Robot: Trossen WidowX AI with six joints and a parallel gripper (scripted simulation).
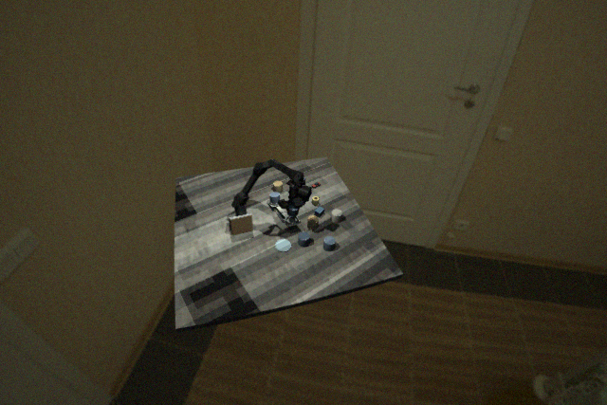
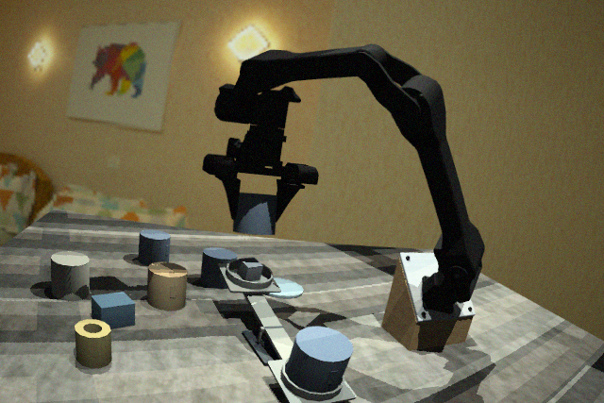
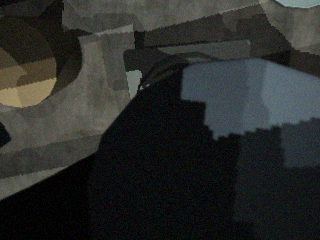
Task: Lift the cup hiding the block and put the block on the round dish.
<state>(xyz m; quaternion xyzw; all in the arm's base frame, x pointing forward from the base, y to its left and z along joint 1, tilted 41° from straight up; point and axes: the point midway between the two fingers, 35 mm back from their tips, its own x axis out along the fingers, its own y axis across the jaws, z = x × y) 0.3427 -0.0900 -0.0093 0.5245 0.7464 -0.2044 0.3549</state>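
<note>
Right now the grey block is 80 mm below my gripper tip and 10 mm to the left of it. The rest, counted from my gripper tip: balance beam: 130 mm to the left, 130 mm below, 40 mm behind; pale round dish: 170 mm below, 130 mm to the right, 80 mm behind; balance: 150 mm below, 130 mm to the left, 40 mm behind.
</note>
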